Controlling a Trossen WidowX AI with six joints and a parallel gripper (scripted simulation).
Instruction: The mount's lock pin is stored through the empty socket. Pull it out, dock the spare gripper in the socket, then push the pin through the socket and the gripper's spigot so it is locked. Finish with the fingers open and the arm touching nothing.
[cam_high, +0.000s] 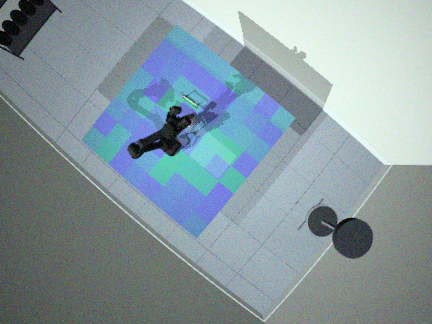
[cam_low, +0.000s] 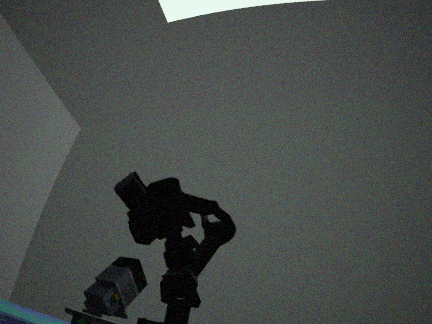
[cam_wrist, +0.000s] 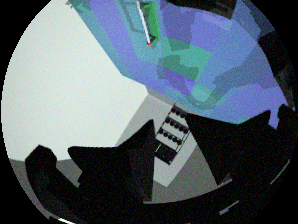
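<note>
Now: the green upright piece 22 cm below my gripper tip, 17 cm ahead of it and 3 cm to the right of it. The rest, counted from my gripper tip: spare gripper (12 cm below, 11 cm to the right, 2 cm ahead); then mount (19 cm below, 11 cm to the right, 4 cm ahead).
</note>
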